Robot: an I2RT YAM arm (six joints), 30 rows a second.
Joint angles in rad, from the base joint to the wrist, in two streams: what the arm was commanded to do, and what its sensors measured. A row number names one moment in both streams.
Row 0, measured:
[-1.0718 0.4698 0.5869 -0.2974 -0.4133 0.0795]
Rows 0 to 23, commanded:
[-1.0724 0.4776 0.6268 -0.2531 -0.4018 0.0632]
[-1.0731 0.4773 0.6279 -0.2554 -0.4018 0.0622]
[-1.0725 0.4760 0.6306 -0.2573 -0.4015 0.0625]
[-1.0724 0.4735 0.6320 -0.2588 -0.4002 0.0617]
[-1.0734 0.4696 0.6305 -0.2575 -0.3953 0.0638]
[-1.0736 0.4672 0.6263 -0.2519 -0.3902 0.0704]
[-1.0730 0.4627 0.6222 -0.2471 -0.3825 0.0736]
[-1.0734 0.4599 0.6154 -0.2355 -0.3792 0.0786]
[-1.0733 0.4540 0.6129 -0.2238 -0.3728 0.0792]
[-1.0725 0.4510 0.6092 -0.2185 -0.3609 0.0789]
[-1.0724 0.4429 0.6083 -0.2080 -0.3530 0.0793]
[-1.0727 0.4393 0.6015 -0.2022 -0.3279 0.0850]
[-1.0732 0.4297 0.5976 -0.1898 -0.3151 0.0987]
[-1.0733 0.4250 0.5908 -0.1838 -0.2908 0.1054]
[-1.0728 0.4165 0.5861 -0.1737 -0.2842 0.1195]
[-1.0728 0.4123 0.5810 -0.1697 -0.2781 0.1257]
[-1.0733 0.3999 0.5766 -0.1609 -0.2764 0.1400]
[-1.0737 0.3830 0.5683 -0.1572 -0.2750 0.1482]
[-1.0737 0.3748 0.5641 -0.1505 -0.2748 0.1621]
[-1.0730 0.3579 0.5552 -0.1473 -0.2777 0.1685]
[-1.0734 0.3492 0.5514 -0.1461 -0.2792 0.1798]
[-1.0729 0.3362 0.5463 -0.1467 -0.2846 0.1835]
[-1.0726 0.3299 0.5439 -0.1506 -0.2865 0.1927]
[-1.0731 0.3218 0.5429 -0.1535 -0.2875 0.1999]
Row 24, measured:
[-1.0718 0.3599 0.5369 -0.2836 -0.3073 0.1452]
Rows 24 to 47, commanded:
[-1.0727 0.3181 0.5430 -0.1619 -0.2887 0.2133]
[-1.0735 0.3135 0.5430 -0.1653 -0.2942 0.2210]
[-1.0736 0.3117 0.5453 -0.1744 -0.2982 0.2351]
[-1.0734 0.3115 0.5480 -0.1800 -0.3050 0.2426]
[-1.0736 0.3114 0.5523 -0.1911 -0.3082 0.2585]
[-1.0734 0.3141 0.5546 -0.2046 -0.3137 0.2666]
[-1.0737 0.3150 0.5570 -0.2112 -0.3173 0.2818]
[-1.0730 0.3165 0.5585 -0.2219 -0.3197 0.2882]
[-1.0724 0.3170 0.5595 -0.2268 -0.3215 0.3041]
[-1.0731 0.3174 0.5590 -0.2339 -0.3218 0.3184]
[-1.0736 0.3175 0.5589 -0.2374 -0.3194 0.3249]
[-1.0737 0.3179 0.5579 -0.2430 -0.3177 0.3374]
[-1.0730 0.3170 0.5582 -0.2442 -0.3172 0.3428]
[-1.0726 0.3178 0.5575 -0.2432 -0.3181 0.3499]
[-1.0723 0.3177 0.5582 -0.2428 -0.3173 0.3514]
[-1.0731 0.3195 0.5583 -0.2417 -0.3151 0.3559]
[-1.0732 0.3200 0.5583 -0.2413 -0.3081 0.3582]
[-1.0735 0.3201 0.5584 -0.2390 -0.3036 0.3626]
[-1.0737 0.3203 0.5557 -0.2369 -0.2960 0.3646]
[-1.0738 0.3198 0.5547 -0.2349 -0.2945 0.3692]
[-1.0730 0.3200 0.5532 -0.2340 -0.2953 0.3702]
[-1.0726 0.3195 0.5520 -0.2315 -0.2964 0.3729]
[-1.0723 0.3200 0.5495 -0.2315 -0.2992 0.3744]
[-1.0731 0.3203 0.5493 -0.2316 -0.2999 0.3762]
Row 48, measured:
[-1.0718 0.3218 0.5308 -0.2806 -0.3084 0.3435]
